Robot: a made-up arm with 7 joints.
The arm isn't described. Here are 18 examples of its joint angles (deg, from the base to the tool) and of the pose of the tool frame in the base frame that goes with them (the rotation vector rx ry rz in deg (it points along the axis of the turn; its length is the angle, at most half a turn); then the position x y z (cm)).
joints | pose
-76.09 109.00 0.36 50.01 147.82 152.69 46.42 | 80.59 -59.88 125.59 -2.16 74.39 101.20
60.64 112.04 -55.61 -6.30 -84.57 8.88 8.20 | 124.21 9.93 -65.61 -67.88 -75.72 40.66
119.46 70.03 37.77 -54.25 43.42 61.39 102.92 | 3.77 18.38 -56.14 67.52 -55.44 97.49
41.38 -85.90 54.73 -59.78 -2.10 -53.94 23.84 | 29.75 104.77 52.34 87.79 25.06 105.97
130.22 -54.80 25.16 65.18 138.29 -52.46 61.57 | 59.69 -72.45 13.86 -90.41 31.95 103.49
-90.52 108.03 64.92 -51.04 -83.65 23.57 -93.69 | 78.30 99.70 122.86 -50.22 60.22 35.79
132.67 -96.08 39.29 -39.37 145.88 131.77 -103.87 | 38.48 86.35 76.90 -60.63 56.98 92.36
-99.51 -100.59 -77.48 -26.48 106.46 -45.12 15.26 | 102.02 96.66 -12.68 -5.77 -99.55 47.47
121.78 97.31 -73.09 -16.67 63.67 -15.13 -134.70 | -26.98 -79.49 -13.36 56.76 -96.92 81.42
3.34 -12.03 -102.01 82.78 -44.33 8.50 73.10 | 45.90 4.05 -164.80 -1.78 -62.46 166.34
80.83 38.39 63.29 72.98 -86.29 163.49 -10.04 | -36.41 139.84 -39.73 -31.35 -43.13 156.11
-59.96 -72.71 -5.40 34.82 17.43 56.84 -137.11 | -81.47 72.49 15.89 35.95 -97.32 95.47
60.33 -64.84 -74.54 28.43 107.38 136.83 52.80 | 107.04 -37.40 37.68 63.21 44.07 105.96
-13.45 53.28 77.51 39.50 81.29 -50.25 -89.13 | 99.94 14.39 -104.70 -63.70 68.22 133.57
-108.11 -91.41 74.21 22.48 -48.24 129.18 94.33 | 62.29 -107.41 -32.54 -34.24 -84.75 88.00
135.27 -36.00 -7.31 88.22 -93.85 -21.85 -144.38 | 97.28 4.39 32.90 -60.27 74.46 108.18
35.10 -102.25 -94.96 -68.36 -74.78 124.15 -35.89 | 67.25 125.80 -20.72 8.11 43.10 64.68
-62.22 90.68 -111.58 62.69 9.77 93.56 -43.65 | -23.54 65.12 153.27 -69.93 60.83 63.58
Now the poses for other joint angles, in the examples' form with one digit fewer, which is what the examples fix.
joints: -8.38 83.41 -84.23 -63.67 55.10 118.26 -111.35
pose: 7.0 49.8 80.1 -65.8 30.0 82.9
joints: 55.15 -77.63 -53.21 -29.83 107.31 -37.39 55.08
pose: -38.1 121.6 48.2 38.7 96.5 101.7
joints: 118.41 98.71 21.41 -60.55 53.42 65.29 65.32
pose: -12.1 71.8 -32.3 56.9 -51.8 49.8
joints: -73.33 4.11 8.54 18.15 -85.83 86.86 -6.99
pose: -110.0 -7.0 -108.0 8.9 18.1 188.8
